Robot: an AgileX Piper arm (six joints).
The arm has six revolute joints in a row. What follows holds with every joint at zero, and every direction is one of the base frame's.
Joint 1 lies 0.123 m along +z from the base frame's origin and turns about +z.
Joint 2 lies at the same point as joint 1 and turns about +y.
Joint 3 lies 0.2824 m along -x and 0.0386 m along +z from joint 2 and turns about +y.
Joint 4 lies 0.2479 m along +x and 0.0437 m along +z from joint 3 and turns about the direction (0.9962, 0, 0.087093).
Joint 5 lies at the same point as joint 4 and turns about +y.
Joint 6 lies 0.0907 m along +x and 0.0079 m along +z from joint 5 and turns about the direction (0.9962, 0, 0.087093).
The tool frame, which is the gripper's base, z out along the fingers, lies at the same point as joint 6; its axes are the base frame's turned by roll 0, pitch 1.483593 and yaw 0 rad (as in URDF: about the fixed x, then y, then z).
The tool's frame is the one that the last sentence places.
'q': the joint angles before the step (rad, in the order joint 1, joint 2, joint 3, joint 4, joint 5, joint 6). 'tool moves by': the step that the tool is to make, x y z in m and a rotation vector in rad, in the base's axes. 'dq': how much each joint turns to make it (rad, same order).
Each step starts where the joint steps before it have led.
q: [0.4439, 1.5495, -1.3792, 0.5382, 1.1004, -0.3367]
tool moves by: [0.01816, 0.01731, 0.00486, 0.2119, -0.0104, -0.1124]
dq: [0.0000, 0.0426, -0.0180, 0.1963, -0.1562, 0.0017]
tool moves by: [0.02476, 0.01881, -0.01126, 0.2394, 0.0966, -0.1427]
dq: [0.0000, 0.0836, 0.0001, 0.2851, -0.1416, -0.0132]
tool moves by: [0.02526, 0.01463, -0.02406, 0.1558, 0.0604, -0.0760]
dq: [0.0000, 0.1038, 0.0000, 0.2770, -0.0773, -0.1337]
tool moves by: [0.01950, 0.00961, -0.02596, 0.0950, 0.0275, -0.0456]
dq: [0.0000, 0.0927, 0.0000, 0.2300, -0.0274, -0.1617]
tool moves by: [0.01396, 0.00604, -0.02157, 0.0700, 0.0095, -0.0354]
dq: [0.0000, 0.0735, -0.0006, 0.1887, 0.0002, -0.1471]
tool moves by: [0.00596, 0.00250, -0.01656, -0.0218, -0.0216, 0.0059]
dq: [0.0000, 0.0426, -0.0021, 0.0327, 0.0000, -0.0797]
